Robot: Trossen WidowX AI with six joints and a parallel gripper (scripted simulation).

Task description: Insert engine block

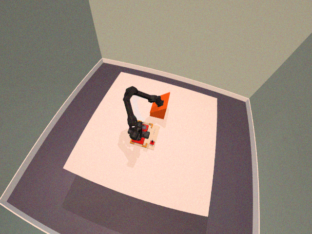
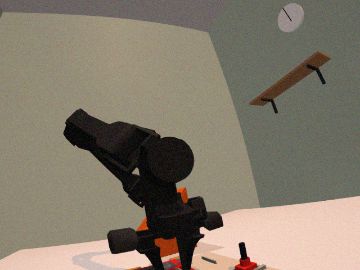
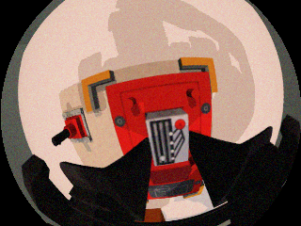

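My gripper tip is now 1 cm above the grey engine block.
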